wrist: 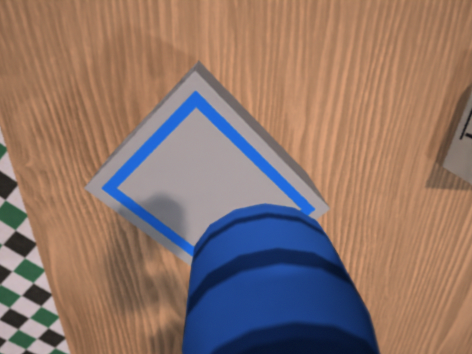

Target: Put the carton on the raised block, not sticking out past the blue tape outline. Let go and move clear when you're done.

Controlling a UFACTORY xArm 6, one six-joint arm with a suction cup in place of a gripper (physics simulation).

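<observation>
The raised block is grey with a square-cornered blue tape outline on its top. It lies at an angle in the middle of the wrist view, and its lower corner is hidden behind my suction cup. My blue suction cup reaches in from the bottom, over the lower right part of the block, with no carton on it. It is open. A rounded shadow falls on the block's lower left part. A pale grey box with black marks is cut off at the right edge; I cannot tell for sure if it is the carton.
The wooden table top surrounds the block. Its edge runs down the left side, and beyond it shows a green, black and white checkered floor. The pale box stands off to the right of the block, apart from it.
</observation>
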